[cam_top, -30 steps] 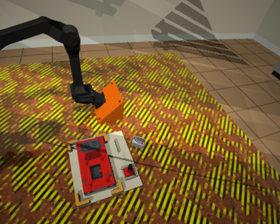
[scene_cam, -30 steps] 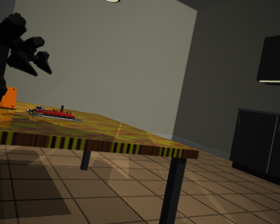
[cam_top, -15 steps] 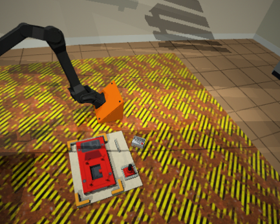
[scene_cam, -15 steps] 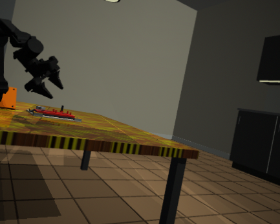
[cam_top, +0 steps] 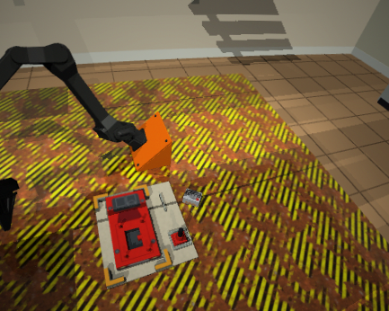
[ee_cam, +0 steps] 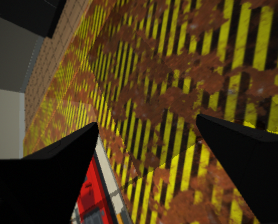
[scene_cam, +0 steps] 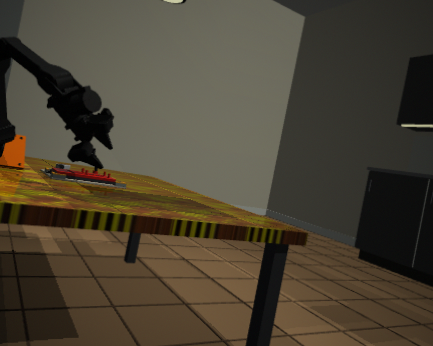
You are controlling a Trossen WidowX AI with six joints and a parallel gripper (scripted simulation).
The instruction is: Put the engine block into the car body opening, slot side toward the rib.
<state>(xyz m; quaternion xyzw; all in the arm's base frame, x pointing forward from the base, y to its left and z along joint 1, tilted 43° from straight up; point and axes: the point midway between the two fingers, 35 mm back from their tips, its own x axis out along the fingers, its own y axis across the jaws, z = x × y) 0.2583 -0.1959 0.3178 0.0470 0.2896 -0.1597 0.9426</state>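
Right now my gripper tip is 4 cm past the engine block, 47 cm to the right of it and 9 cm above it. The rest, counted from my gripper tip: pale base plate 2 cm ahead, 30 cm to the left, 9 cm below.
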